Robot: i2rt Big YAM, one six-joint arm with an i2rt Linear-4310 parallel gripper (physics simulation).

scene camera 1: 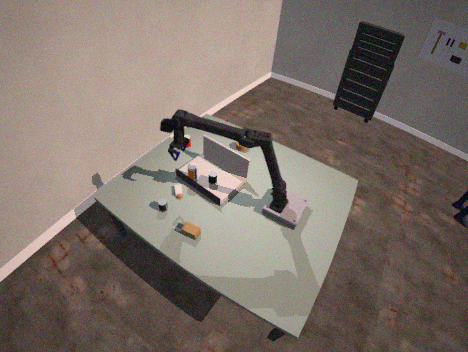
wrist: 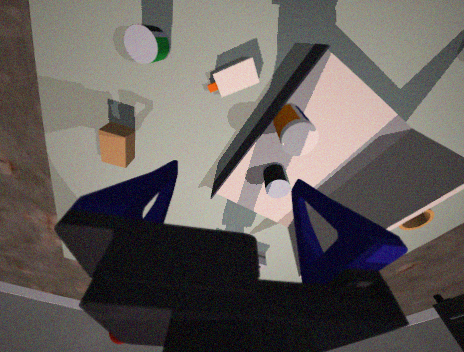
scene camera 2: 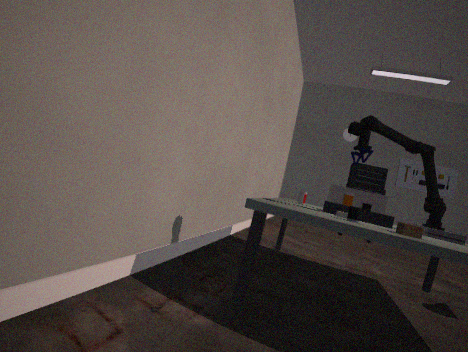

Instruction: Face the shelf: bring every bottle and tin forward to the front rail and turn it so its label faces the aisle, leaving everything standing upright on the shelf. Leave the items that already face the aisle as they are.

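Places are measured from the arm's base along level axes (x down, y left, z ahead), in centimetres.
Pixels of known places: gripper, fingertip midpoint: (scene camera 1: pixel 179 155) (wrist: pixel 237 176) (scene camera 2: pixel 359 163); arm's base, origin of the base link: (scene camera 1: pixel 278 204) (scene camera 2: pixel 432 228).
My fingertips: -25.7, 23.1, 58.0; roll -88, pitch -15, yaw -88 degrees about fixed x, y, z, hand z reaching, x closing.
For each thing: its top centre in the pictures, then the offset to it from my fingertips, as dx, dy, dz.
- orange bottle, middle of its top: (wrist: pixel 299 140) (scene camera 1: pixel 191 165) (scene camera 2: pixel 349 192) +16.4, -10.9, +0.1
- shorter black tin, middle of its top: (wrist: pixel 278 189) (scene camera 1: pixel 212 174) (scene camera 2: pixel 367 203) +20.3, -16.1, -12.8
- green-and-black tin, middle of its top: (wrist: pixel 140 45) (scene camera 1: pixel 162 201) +24.1, +18.3, +0.3
- white box, middle of its top: (wrist: pixel 231 80) (scene camera 1: pixel 178 190) +28.3, +2.6, +1.2
- brown block, middle of its top: (wrist: pixel 112 150) (scene camera 2: pixel 410 224) (scene camera 1: pixel 190 228) +26.1, +21.8, -24.4
- red item, middle of its top: (scene camera 2: pixel 303 191) +21.5, -38.4, +28.3
- orange bowl, middle of its top: (wrist: pixel 416 220) (scene camera 1: pixel 242 142) +26.1, -63.3, -7.6
The shelf (scene camera 1: pixel 231 186) (wrist: pixel 345 110) is a pale tray with a dark front rail (scene camera 1: pixel 198 189) (wrist: pixel 296 82) and a grey back panel. An orange bottle (scene camera 1: pixel 192 171) (scene camera 2: pixel 348 200) (wrist: pixel 289 119) with a white top stands upright close behind the rail; its orange side shows towards the rail and a dark blue patch shows at its side. A shorter black tin (scene camera 1: pixel 213 177) (scene camera 2: pixel 366 207) (wrist: pixel 275 173) with a pale lid stands upright, farther back from the rail; its label cannot be made out. My gripper (scene camera 1: pixel 174 154) (scene camera 2: pixel 361 159) (wrist: pixel 237 176) is open and empty, high above the table beyond the shelf's far end.
Outside the shelf are a green-and-black tin (scene camera 1: pixel 162 204) (wrist: pixel 141 44), a white box (scene camera 1: pixel 178 190) (wrist: pixel 236 77) with an orange end, a brown block (scene camera 1: pixel 191 230) (scene camera 2: pixel 410 229) (wrist: pixel 118 146), a red item (scene camera 1: pixel 188 142) (scene camera 2: pixel 305 198) and an orange bowl (scene camera 1: pixel 242 146) (wrist: pixel 417 220) behind the back panel.
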